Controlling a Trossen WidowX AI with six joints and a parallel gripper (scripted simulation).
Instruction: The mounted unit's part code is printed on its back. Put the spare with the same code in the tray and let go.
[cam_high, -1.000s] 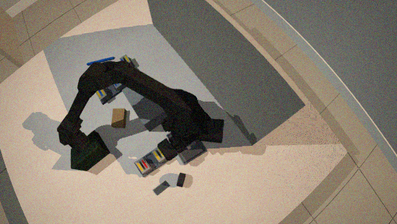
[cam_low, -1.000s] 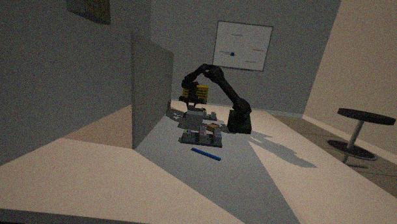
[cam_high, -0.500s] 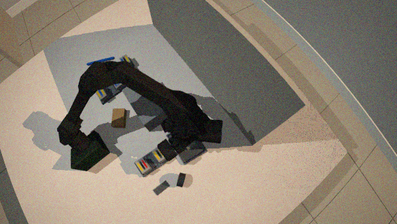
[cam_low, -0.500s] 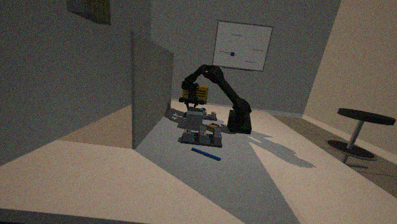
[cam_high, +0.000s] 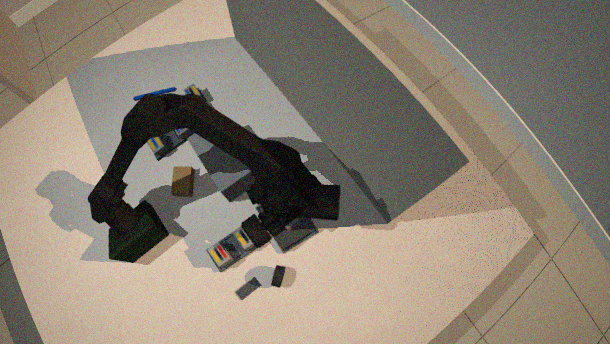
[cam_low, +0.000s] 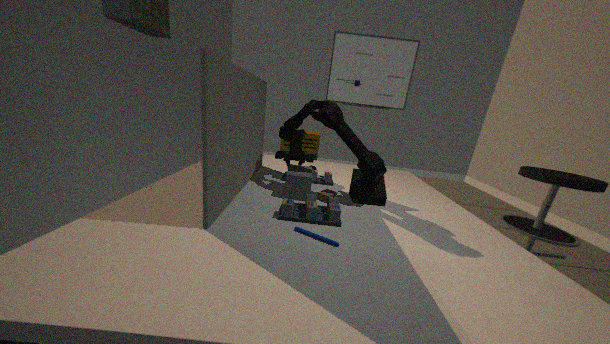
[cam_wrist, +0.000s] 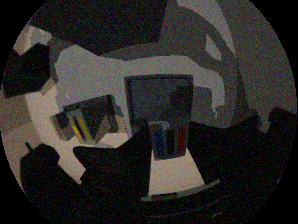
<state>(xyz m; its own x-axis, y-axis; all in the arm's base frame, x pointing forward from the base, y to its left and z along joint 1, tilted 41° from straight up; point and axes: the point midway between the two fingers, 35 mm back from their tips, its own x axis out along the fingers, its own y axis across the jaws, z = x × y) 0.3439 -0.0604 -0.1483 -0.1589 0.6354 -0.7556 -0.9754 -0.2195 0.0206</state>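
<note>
My gripper tip is 20 mm above the dark flat tray. From my gripper tip the other things lie so: grey mounted unit: 70 mm behind, 200 mm to the left, 30 mm above; then brown box: 190 mm behind, 200 mm to the left, 10 mm below; then tall dark panel: 170 mm ahead, 220 mm to the left, 200 mm above.
</note>
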